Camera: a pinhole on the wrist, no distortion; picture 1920 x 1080 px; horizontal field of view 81.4 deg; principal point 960.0 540.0 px. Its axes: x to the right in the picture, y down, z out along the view. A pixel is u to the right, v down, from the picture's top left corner.
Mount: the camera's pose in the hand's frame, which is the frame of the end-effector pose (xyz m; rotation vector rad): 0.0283 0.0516 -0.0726 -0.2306 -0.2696 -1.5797
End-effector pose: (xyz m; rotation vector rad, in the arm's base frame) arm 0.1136 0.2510 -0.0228 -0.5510 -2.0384 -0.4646
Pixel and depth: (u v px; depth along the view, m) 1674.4 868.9 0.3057
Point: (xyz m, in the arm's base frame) -0.1536 0.3868 -0.0709
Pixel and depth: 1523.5 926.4 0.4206
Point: -0.2480 0.4739 -0.0795
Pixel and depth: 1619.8 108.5 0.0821
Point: 0.1204 0.2864 -0.0346
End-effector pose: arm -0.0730 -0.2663 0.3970 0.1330 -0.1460 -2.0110
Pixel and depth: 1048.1 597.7 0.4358
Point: -0.0090 -0.3539 0.7687
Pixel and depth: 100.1 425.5 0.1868
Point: 0.1333 -0.3775 0.4954
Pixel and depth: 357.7 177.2 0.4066
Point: 0.2807 -0.3262 0.7014
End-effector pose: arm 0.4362 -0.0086 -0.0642 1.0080 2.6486 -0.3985
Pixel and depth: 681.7 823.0 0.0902
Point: 0.4697 0.0914 -0.1036
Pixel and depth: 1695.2 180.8 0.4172
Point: 0.5366 -0.2787 -0.3838
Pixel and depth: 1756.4 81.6 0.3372
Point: 0.5290 -0.2439 -0.3043
